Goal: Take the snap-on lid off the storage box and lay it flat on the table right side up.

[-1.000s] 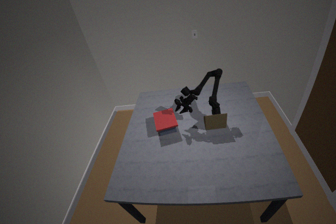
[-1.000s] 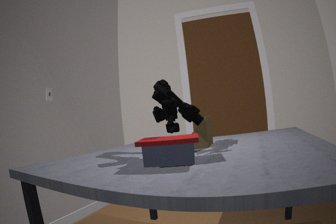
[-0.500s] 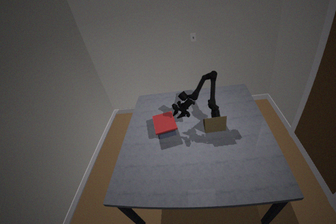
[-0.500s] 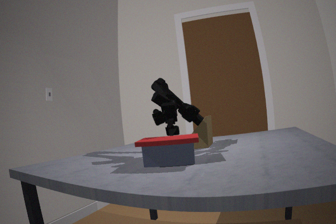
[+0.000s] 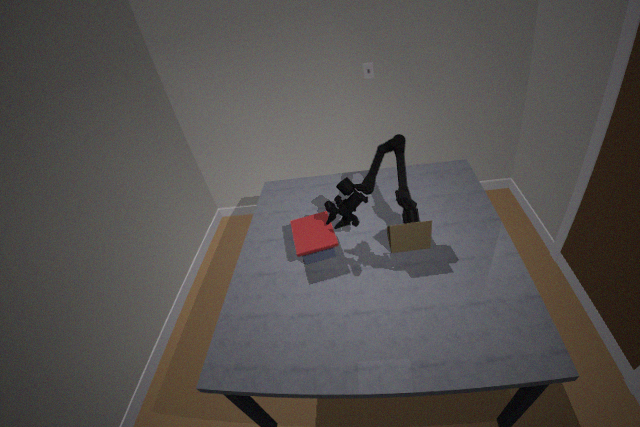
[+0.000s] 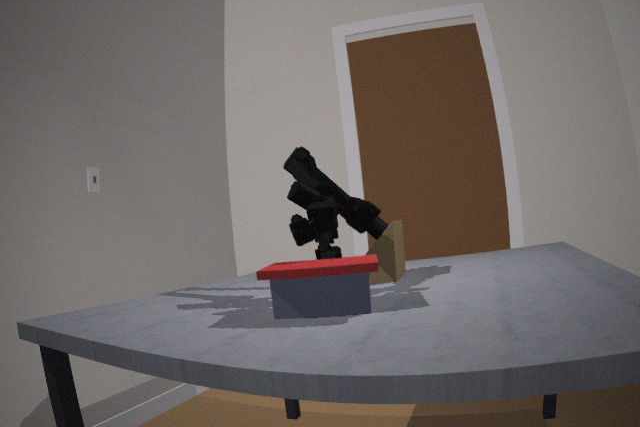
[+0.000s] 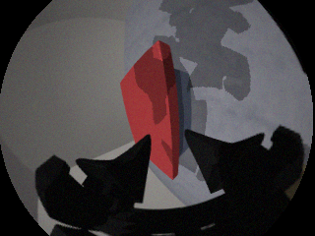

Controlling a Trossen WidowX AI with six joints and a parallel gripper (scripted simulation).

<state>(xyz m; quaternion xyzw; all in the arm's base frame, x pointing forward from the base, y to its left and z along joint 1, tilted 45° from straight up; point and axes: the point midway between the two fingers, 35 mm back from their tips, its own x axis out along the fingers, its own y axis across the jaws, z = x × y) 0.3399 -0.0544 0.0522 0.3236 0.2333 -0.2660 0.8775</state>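
The red lid lies 80 mm ahead of my gripper tip and 20 mm to the left of it. Round my gripper tip: storage box (80 mm ahead, 20 mm to the left, 50 mm below).
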